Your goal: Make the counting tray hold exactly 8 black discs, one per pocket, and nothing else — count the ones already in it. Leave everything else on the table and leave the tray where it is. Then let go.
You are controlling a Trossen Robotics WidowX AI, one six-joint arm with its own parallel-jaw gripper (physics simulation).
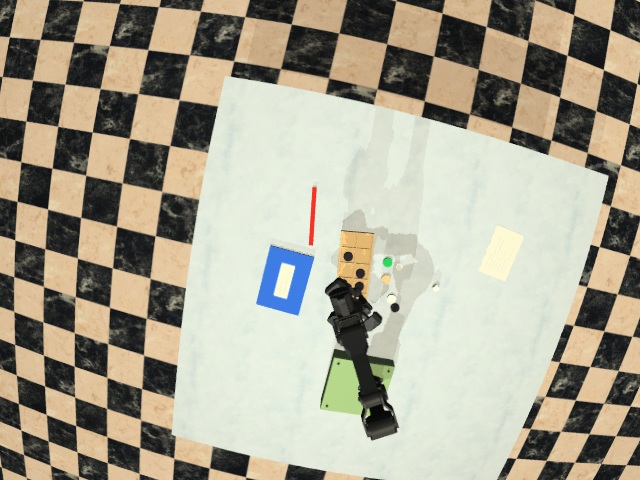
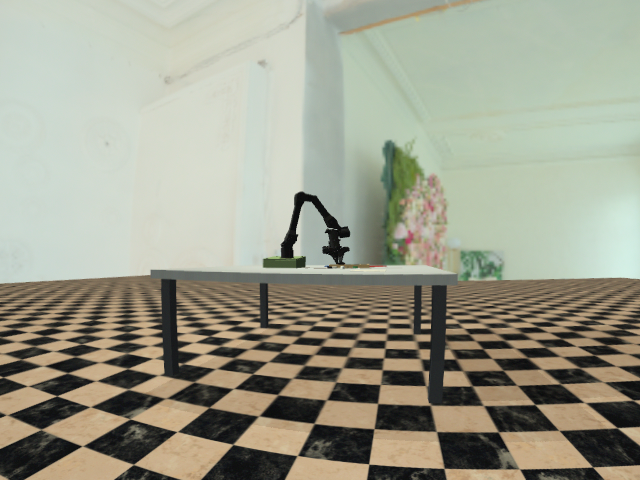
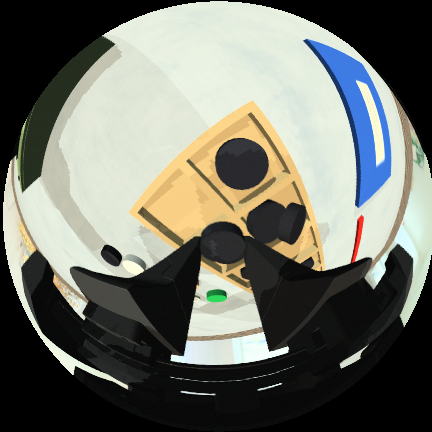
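The tan counting tray [image 1: 364, 240] [image 3: 172, 202] has two columns of pockets. Black discs lie in some of them: one disc [image 3: 242, 163] in an end pocket, one disc [image 3: 265, 222] with a tilted disc [image 3: 293, 223] leaning against or over it, and others [image 1: 347, 256] [image 1: 360, 272] farther along. The pocket beside the end disc is empty. My gripper [image 1: 356, 294] [image 2: 338, 262] [image 3: 221, 241] is shut on a black disc [image 3: 222, 234], low over the tray; what lies right under it is hidden. Another black disc [image 1: 394, 307] [image 3: 111, 255] lies loose on the table.
Beside the tray lie a white disc [image 1: 391, 298] [image 3: 134, 264], a green disc [image 1: 387, 261] [image 3: 216, 295], an orange disc [image 1: 385, 279] and small pale pieces [image 1: 399, 266] [image 1: 435, 287]. A blue box [image 1: 266, 289] [image 3: 345, 90], red stick [image 1: 312, 215] [image 3: 357, 239], paper [image 1: 501, 253] and green base [image 1: 338, 387] are around.
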